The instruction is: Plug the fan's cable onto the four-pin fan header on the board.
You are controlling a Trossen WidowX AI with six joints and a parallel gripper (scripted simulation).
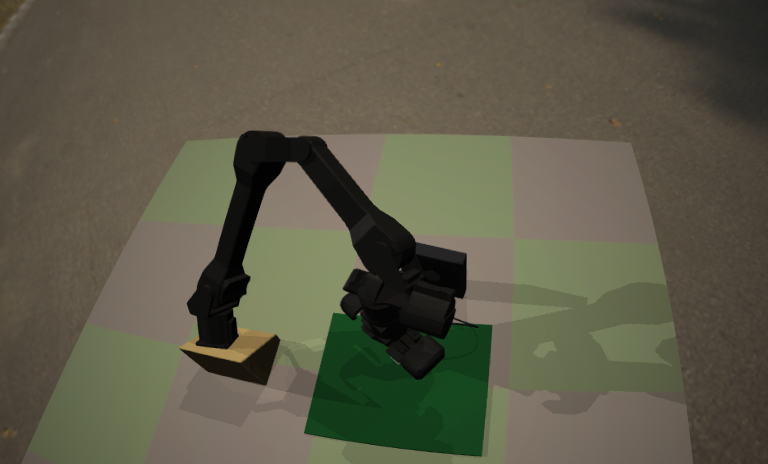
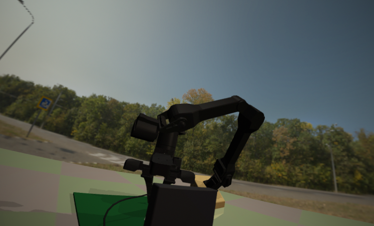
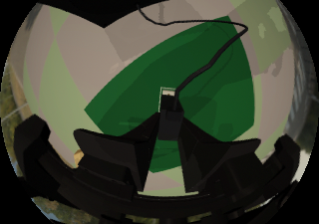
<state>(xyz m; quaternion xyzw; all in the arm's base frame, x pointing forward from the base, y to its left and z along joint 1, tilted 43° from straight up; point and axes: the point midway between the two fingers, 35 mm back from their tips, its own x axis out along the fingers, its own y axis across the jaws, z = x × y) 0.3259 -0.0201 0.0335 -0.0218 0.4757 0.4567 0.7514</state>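
Now: the green board 50 mm to the right of my gripper tip and 50 mm below it. Also, from my gripper tip: black plug 10 mm above; black fan 140 mm to the left, 60 mm ahead, 20 mm above.
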